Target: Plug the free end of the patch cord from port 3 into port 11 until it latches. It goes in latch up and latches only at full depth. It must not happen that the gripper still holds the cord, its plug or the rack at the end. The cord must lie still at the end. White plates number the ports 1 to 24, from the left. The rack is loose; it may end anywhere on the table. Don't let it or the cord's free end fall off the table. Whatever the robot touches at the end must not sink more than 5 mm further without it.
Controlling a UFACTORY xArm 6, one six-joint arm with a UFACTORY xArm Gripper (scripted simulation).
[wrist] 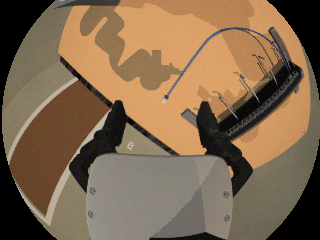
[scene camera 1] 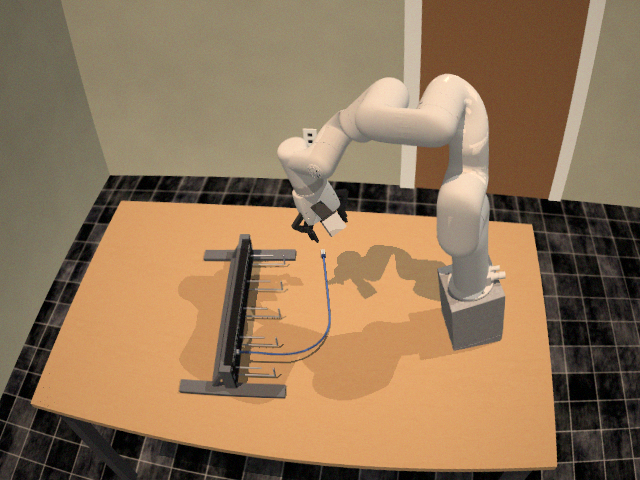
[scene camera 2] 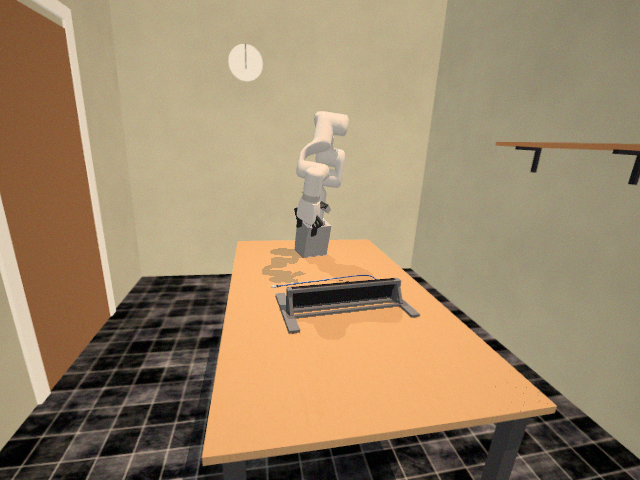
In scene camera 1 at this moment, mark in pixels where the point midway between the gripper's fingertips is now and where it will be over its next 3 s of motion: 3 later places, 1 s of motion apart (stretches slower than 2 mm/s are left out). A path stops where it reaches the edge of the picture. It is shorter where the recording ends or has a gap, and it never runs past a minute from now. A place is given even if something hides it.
My gripper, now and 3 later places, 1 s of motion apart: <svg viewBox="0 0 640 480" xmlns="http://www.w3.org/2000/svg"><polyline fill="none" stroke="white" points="330,229 322,238 322,241 306,286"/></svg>
